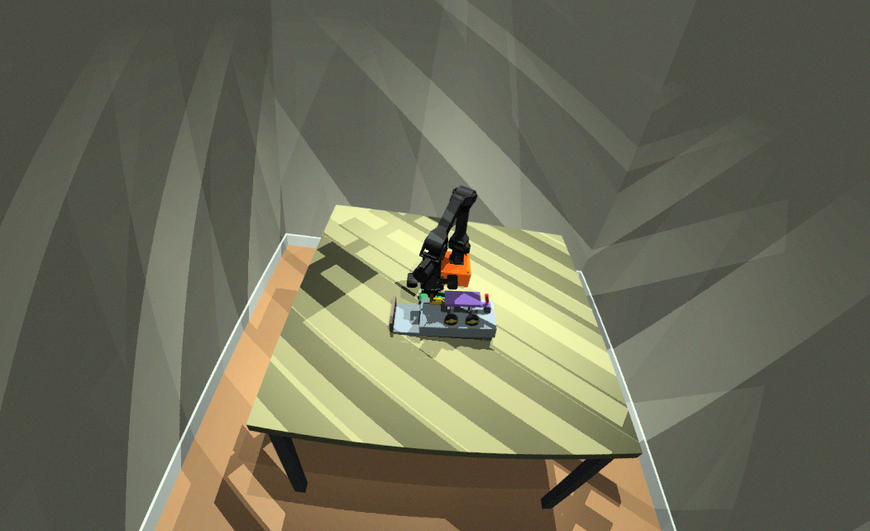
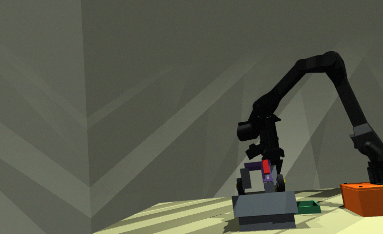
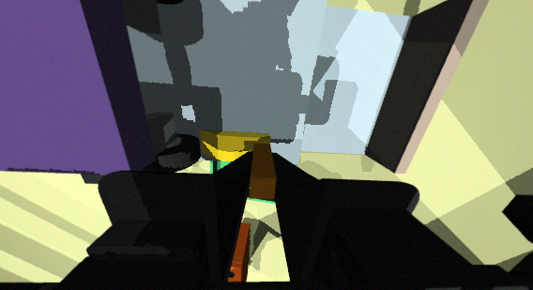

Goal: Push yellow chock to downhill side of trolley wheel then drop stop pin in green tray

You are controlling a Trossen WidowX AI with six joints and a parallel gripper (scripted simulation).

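Now: the red-headed stop pin 210 mm to the left of my gripper tip, 40 mm above it and 30 mm ahead of it. From my gripper tip the other things lie so: yellow chock (20 mm to the left, 10 mm below); then brown end wall (140 mm to the right, 60 mm below, 60 mm ahead); then trolley (110 mm to the left, 50 mm ahead, 20 mm above).
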